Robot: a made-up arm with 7 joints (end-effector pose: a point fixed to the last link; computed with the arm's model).
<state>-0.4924 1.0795 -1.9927 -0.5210 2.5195 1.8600 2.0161</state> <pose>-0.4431 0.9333 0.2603 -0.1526 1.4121 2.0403</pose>
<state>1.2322 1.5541 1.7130 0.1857 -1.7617 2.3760 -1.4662</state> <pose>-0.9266 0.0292 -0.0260 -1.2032 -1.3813 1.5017</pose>
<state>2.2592 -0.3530 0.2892 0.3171 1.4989 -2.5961 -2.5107</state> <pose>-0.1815 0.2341 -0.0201 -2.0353 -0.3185 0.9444</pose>
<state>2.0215 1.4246 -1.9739 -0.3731 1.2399 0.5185 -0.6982</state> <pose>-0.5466 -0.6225 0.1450 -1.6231 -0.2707 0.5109</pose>
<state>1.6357 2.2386 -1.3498 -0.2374 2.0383 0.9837 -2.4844</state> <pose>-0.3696 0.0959 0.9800 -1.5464 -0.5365 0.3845</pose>
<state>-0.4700 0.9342 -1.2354 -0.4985 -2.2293 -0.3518 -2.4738</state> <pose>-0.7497 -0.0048 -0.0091 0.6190 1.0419 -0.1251</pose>
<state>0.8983 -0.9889 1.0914 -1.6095 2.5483 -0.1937 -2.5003</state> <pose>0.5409 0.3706 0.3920 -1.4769 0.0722 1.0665</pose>
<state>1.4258 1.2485 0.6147 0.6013 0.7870 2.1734 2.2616</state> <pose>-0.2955 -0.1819 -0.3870 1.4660 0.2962 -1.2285</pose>
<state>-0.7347 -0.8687 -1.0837 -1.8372 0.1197 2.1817 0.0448</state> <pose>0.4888 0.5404 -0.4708 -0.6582 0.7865 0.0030</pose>
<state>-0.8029 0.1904 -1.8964 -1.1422 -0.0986 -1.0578 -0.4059</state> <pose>0.1914 0.1172 -0.3425 -1.3110 0.3942 2.0791</pose>
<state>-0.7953 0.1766 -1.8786 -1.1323 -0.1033 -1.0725 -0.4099</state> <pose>0.1920 0.1142 -0.3421 -1.3264 0.4014 2.0862</pose>
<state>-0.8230 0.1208 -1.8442 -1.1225 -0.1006 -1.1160 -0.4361</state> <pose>0.2090 0.0956 -0.3375 -1.3846 0.4542 2.0184</pose>
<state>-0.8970 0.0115 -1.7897 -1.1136 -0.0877 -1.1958 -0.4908</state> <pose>0.2421 0.0551 -0.3258 -1.4934 0.5637 1.8486</pose>
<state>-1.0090 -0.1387 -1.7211 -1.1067 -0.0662 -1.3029 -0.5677</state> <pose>0.2780 -0.0054 -0.3068 -1.6324 0.7138 1.5921</pose>
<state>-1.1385 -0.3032 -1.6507 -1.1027 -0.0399 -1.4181 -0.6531</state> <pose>0.3022 -0.0758 -0.2839 -1.7733 0.8748 1.2975</pose>
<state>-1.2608 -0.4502 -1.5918 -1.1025 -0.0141 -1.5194 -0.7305</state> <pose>0.3101 -0.1413 -0.2629 -1.8913 1.0162 1.0276</pose>
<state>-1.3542 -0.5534 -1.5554 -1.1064 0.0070 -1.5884 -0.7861</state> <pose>0.3075 -0.1888 -0.2482 -1.9699 1.1158 0.8329</pose>
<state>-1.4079 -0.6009 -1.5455 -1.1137 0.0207 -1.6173 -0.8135</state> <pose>0.3033 -0.2130 -0.2414 -2.0018 1.1653 0.7323</pose>
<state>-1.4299 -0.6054 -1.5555 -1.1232 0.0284 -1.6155 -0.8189</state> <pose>0.3017 -0.2192 -0.2406 -1.9982 1.1765 0.7021</pose>
